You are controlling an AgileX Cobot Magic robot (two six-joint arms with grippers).
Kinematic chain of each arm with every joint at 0, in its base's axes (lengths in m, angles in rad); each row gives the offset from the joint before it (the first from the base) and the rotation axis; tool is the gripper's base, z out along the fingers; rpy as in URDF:
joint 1: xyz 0 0 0.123 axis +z
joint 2: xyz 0 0 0 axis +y
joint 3: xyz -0.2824 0 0.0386 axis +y
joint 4: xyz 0.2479 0 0.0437 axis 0.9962 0 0.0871
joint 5: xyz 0 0 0 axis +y
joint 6: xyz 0.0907 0 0.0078 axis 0.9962 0 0.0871
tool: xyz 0 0 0 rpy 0 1.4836 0
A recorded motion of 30 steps. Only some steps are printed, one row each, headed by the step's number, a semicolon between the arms.
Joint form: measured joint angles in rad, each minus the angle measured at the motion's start. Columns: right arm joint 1, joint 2, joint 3, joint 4, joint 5, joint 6; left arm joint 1, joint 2, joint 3, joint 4, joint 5, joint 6.
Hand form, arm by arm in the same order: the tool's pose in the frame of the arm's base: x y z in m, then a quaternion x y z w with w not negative. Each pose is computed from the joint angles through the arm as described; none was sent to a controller.
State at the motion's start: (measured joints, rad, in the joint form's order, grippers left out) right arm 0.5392 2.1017 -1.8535 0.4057 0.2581 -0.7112; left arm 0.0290 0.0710 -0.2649 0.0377 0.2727 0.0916
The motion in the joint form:
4: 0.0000 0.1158 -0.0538 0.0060 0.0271 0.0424; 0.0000 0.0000 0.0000 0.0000 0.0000 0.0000
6: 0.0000 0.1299 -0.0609 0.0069 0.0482 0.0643; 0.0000 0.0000 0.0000 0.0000 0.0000 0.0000
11: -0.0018 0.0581 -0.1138 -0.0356 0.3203 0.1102; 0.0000 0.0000 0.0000 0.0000 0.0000 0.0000
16: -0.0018 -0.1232 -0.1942 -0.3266 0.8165 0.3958; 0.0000 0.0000 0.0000 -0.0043 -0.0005 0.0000
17: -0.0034 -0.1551 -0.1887 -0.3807 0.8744 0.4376; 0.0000 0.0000 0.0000 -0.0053 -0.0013 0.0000
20: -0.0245 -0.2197 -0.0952 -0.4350 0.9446 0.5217; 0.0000 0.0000 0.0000 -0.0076 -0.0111 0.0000
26: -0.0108 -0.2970 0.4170 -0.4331 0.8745 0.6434; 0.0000 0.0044 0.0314 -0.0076 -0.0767 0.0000
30: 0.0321 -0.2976 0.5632 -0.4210 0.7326 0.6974; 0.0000 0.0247 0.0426 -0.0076 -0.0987 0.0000
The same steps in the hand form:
4: 0.4498 0.2811 0.2487 -0.36411 0.77412 0.11653 0.50456; 0.0469 0.0023 0.2728 0.03120 0.70337 0.05922 0.70766
6: 0.4506 0.2825 0.2421 -0.36004 0.78328 0.12399 0.49139; 0.0469 0.0023 0.2728 0.03120 0.70337 0.05922 0.70766
11: 0.4302 0.2773 0.2776 -0.39764 0.79957 0.14348 0.42660; 0.0469 0.0023 0.2728 0.03120 0.70337 0.05922 0.70766
16: 0.3806 0.2342 0.3555 -0.38538 0.86451 0.07421 0.31400; 0.0469 0.0022 0.2729 0.03016 0.70326 0.05735 0.70798
17: 0.3730 0.2239 0.3646 -0.37342 0.87581 0.05223 0.30131; 0.0469 0.0022 0.2730 0.02991 0.70299 0.05693 0.70829
20: 0.3607 0.2011 0.3612 -0.33462 0.90622 0.02739 0.25697; 0.0469 0.0021 0.2738 0.02931 0.69953 0.05610 0.71180
26: 0.3156 0.1816 0.2504 -0.29738 0.95144 0.00544 0.07936; 0.0501 0.0020 0.2693 0.02962 0.68880 0.05634 0.72215
30: 0.2984 0.1904 0.2151 -0.29107 0.95360 0.01465 0.07555; 0.0539 0.0020 0.2666 0.03007 0.69222 0.05592 0.71889

